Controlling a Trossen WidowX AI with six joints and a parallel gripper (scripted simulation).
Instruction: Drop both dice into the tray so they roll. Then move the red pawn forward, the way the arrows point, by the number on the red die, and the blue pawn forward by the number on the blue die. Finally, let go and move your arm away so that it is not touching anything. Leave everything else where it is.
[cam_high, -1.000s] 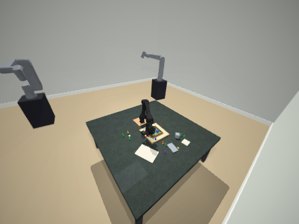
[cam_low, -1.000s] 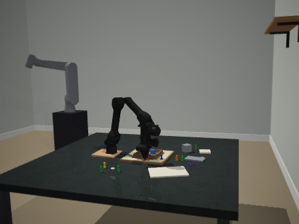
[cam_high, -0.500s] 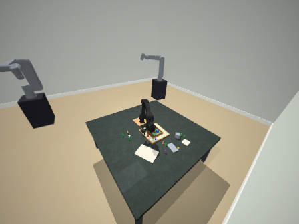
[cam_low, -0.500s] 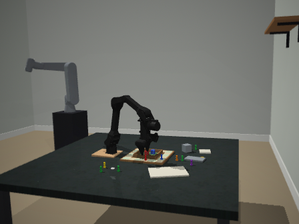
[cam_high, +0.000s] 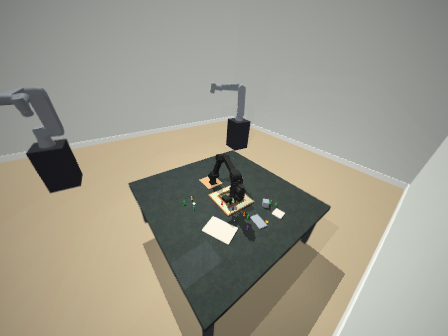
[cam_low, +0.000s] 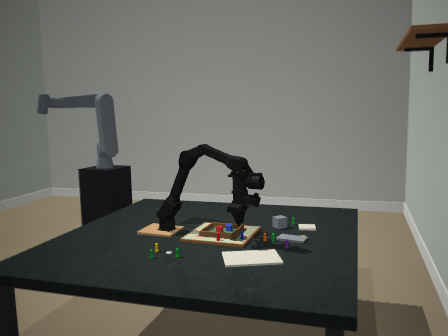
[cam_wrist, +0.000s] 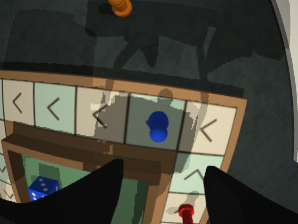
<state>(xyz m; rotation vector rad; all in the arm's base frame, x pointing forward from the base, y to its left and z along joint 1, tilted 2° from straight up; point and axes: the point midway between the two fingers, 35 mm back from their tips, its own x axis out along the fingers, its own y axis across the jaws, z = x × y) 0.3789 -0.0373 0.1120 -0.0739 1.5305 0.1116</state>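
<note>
My gripper tip is 50 mm above the blue pawn and 10 mm short of it. The rest, counted from my gripper tip: cream sheet 180 mm to the right, 110 mm ahead, 70 mm below; green tray 110 mm behind, 70 mm to the left, 70 mm below; red pawn 80 mm behind, 50 mm below, 40 mm to the right.
</note>
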